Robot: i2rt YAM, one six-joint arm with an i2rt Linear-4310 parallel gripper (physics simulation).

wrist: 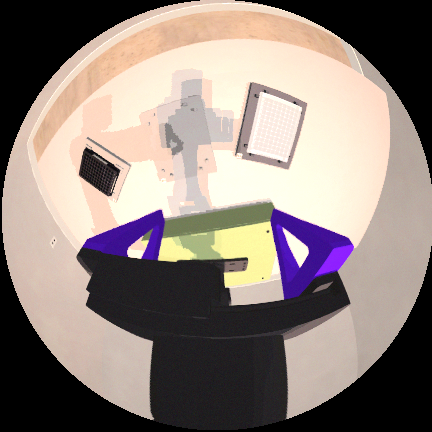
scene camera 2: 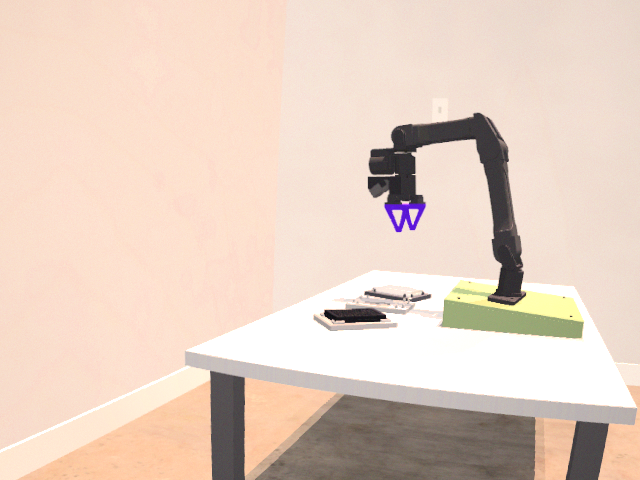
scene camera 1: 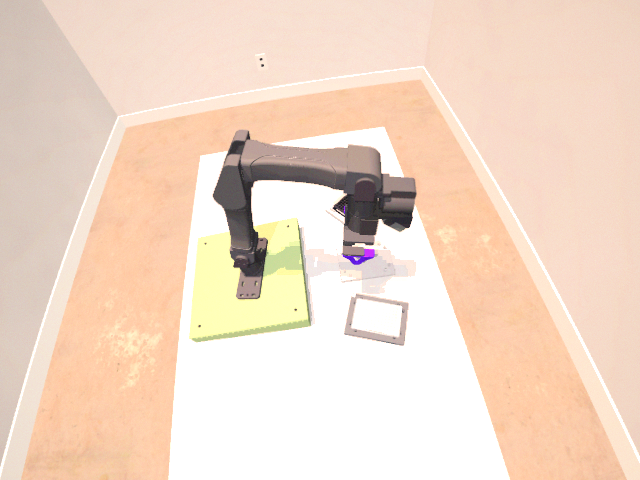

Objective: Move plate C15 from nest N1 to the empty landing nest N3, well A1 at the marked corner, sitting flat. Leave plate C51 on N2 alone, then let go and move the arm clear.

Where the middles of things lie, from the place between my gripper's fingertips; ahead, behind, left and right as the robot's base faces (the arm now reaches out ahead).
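Labels:
White grid tray (scene camera 1: 371, 316): 180 mm below my hand, 110 mm to the right of my hand and 60 mm ahead of my hand. Black perforated plate (scene camera 2: 359, 315): my hand is 290 mm to the right of it and 180 mm above it.

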